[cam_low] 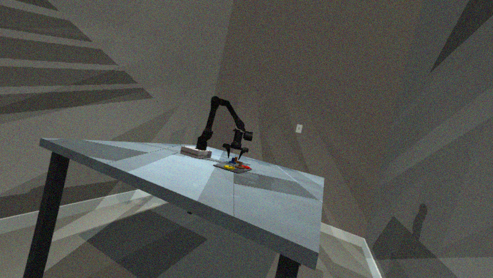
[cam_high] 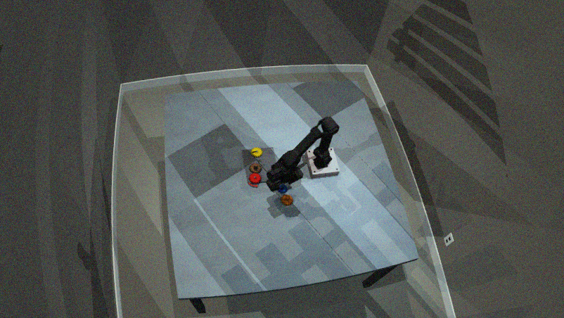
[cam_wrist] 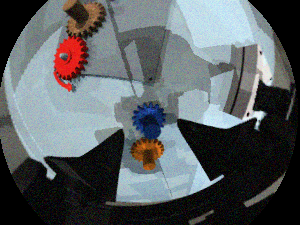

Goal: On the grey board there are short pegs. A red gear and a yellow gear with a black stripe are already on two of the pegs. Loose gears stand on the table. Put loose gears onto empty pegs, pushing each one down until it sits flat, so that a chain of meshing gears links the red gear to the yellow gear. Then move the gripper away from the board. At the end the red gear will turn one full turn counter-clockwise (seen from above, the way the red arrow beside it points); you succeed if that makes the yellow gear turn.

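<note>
Right now the blue gear is 10 mm below my gripper tip. The rest, counted from my gripper tip: red arrow mark (140 mm ahead, 60 mm to the right, 20 mm below); then orange gear (70 mm to the left, 10 mm below); then red gear (120 mm ahead, 90 mm to the right, 10 mm below).
</note>
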